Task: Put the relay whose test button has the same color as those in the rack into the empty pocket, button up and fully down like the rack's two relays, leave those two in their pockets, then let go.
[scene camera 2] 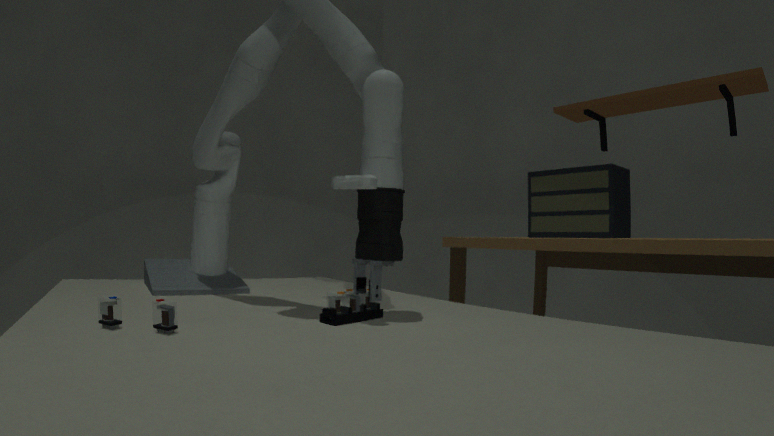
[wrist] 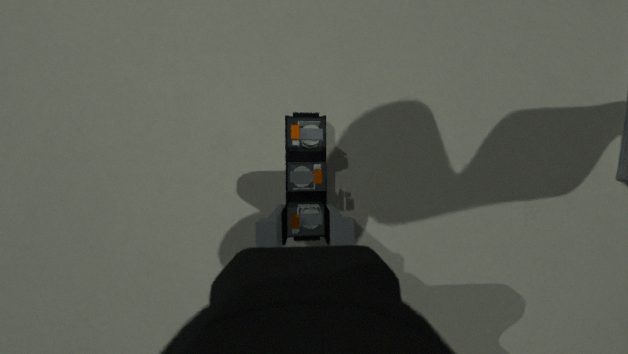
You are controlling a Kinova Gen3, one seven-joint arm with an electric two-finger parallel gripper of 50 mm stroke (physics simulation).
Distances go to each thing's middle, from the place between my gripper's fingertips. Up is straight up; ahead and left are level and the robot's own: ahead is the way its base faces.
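Scene:
What I see is the black rack (scene camera 2: 328,313), which is 2 cm lower than my hand, 3 cm to the right of it and 1 cm ahead of it.

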